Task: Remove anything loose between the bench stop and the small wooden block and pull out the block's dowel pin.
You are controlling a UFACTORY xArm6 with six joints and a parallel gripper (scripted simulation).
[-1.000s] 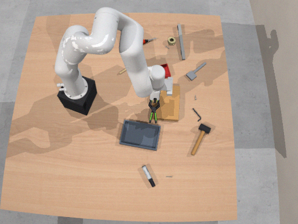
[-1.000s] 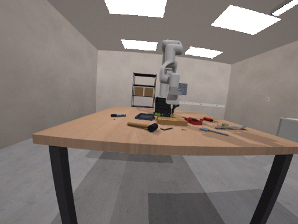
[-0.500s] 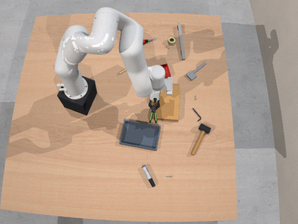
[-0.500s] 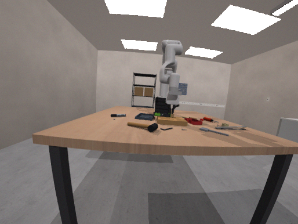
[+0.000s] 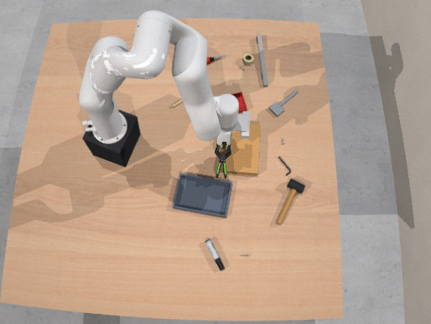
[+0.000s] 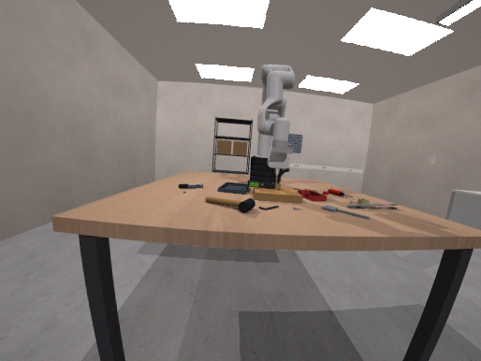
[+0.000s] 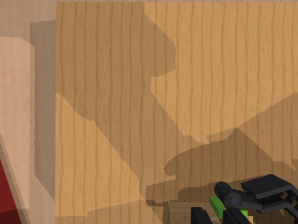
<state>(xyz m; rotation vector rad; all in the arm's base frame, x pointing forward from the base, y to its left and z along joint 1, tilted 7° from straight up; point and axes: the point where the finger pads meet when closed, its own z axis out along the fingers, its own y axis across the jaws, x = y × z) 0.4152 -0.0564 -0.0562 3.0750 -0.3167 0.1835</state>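
Now: the dowel pin 2 cm below my hand. Also, from my hand: small wooden block: 4 cm below; then red tray: 17 cm to the left, 7 cm below, 4 cm ahead; then dark grey tray: 18 cm to the right, 11 cm behind, 7 cm below.
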